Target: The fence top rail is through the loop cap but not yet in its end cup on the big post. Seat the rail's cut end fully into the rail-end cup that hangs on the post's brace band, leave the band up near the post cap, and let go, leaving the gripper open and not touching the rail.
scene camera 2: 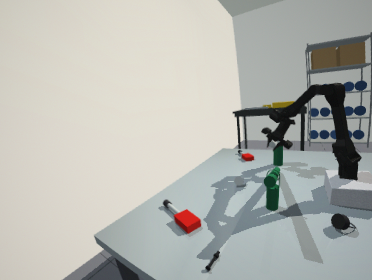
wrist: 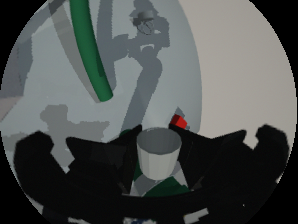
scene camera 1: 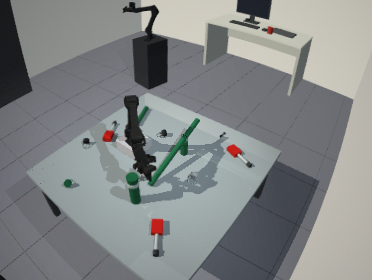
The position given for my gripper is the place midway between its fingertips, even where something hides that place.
I see my gripper (wrist: 155, 127) and a rail-end cup (wrist: 157, 147).
